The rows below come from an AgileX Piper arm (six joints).
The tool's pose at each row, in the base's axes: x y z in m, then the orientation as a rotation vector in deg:
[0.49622 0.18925 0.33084 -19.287 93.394 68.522]
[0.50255 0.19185 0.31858 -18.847 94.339 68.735]
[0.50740 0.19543 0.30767 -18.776 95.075 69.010]
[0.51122 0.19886 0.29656 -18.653 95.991 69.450]
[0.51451 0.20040 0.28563 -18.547 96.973 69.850]
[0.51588 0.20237 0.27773 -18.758 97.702 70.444]
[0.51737 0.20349 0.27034 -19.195 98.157 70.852]
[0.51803 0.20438 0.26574 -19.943 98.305 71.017]
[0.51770 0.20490 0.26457 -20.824 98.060 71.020]
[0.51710 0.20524 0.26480 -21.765 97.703 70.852]
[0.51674 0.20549 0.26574 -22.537 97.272 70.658]
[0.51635 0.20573 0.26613 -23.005 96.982 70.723]
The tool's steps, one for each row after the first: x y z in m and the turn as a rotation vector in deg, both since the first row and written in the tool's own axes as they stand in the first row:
[0.00855 -0.00981 0.00527 0.386 0.565 0.718]
[0.01691 -0.01739 0.01057 0.496 1.154 1.206]
[0.02582 -0.02442 0.01515 0.587 1.885 1.892]
[0.03419 -0.03185 0.01788 0.714 2.672 2.569]
[0.04094 -0.03611 0.01998 0.497 3.439 3.109]
[0.04693 -0.04058 0.02148 0.204 4.070 3.314]
[0.05083 -0.04309 0.02242 -0.178 4.571 3.096]
[0.05213 -0.04323 0.02261 -0.651 4.805 2.562]
[0.05230 -0.04253 0.02256 -1.083 4.958 1.851]
[0.05174 -0.04166 0.02260 -1.451 4.969 1.182]
[0.05165 -0.04106 0.02259 -1.796 4.982 0.879]

